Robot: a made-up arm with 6 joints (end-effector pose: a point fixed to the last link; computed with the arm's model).
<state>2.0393 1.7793 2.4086 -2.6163 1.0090 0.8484</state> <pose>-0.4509 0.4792 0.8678 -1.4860 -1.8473 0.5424</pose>
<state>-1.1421 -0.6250 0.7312 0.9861 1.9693 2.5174</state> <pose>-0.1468 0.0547 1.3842 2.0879 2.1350 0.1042</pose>
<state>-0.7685 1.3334 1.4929 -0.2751 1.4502 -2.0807</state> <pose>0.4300 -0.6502 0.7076 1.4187 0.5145 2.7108</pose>
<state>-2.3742 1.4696 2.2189 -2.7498 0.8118 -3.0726</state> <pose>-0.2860 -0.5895 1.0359 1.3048 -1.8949 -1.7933</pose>
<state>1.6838 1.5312 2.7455 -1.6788 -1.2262 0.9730</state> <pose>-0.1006 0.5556 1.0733 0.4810 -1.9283 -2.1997</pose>
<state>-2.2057 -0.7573 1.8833 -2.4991 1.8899 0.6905</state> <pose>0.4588 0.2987 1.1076 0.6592 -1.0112 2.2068</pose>
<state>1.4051 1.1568 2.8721 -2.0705 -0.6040 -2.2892</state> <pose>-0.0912 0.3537 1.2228 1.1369 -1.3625 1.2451</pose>
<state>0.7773 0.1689 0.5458 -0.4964 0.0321 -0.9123</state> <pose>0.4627 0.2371 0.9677 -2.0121 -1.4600 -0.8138</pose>
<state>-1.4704 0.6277 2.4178 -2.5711 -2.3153 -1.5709</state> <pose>0.2134 -0.1591 1.3662 -2.3268 -1.5709 0.9902</pose>
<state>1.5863 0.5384 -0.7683 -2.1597 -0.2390 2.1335</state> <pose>-0.1484 0.1448 0.4546 0.2741 2.2471 -0.3462</pose>
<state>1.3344 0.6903 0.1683 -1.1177 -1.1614 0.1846</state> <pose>0.1770 0.4636 0.5051 -0.4107 -2.8421 1.1302</pose>
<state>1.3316 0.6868 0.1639 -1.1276 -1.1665 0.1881</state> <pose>0.1765 0.4624 0.5046 -0.4063 -2.8334 1.1255</pose>
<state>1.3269 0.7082 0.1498 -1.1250 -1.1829 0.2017</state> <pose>0.1767 0.4533 0.4903 -0.3779 -2.8191 1.1700</pose>
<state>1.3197 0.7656 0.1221 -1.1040 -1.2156 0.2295</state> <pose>0.1775 0.4314 0.4574 -0.3109 -2.7899 1.2836</pose>
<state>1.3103 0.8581 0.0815 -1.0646 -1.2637 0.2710</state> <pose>0.1771 0.3936 0.4100 -0.1972 -2.7299 1.4577</pose>
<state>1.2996 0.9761 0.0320 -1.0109 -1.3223 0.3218</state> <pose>0.1737 0.3399 0.3580 -0.0399 -2.6236 1.6616</pose>
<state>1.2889 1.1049 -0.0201 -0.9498 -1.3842 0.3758</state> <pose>0.1667 0.2758 0.3123 0.1420 -2.4705 1.8540</pose>
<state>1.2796 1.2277 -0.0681 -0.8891 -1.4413 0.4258</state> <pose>0.1573 0.2113 0.2796 0.3180 -2.2930 2.0034</pose>
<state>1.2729 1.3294 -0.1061 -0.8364 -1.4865 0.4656</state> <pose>0.1481 0.1569 0.2606 0.4604 -2.1280 2.1007</pose>
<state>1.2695 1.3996 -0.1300 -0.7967 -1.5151 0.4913</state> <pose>0.1416 0.1203 0.2515 0.5564 -2.0094 2.1557</pose>
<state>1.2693 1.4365 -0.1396 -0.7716 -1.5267 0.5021</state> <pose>0.1389 0.1029 0.2477 0.6071 -1.9502 2.1849</pose>
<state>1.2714 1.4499 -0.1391 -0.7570 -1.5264 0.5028</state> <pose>0.1392 0.0990 0.2461 0.6278 -1.9361 2.2014</pose>
